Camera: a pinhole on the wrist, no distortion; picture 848 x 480 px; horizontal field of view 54.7 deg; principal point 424.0 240.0 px. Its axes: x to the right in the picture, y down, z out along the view. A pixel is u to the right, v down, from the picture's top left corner.
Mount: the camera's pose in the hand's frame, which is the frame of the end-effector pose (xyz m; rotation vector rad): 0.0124 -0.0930 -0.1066 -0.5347 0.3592 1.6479
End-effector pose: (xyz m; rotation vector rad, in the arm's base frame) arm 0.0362 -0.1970 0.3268 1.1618 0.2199 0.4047
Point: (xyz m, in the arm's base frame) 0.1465 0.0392 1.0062
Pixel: outside the picture
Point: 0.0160 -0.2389 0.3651
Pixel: 523 317
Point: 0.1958 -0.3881 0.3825
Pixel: 27 16
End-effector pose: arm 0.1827 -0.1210 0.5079 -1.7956 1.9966 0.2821
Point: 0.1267 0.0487 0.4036
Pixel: 487 403
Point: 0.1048 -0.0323 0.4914
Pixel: 723 386
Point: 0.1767 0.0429 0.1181
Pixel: 216 118
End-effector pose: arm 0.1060 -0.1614 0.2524 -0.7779 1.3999 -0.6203
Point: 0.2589 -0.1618 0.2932
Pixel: 112 233
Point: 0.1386 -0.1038 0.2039
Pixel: 666 200
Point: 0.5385 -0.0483 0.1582
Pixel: 253 146
